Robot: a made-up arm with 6 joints. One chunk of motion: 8 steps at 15 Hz.
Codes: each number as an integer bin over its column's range. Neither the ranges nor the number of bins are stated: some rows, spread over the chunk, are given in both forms.
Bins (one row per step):
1: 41 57 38 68 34 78
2: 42 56 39 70 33 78
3: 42 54 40 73 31 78
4: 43 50 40 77 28 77
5: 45 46 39 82 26 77
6: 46 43 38 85 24 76
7: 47 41 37 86 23 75
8: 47 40 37 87 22 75
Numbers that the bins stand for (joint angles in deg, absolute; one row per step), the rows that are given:
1: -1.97 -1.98 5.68 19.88 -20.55 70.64
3: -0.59 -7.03 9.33 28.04 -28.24 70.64
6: 4.92 -25.56 5.68 47.63 -46.19 64.21
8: 6.30 -30.61 3.86 50.89 -51.31 61.00
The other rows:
2: -0.59 -3.66 7.50 23.15 -23.11 70.64
4: 0.79 -13.77 9.33 34.57 -35.93 67.42
5: 3.54 -20.50 7.50 42.73 -41.06 67.42
7: 6.30 -28.93 3.86 49.26 -48.75 61.00

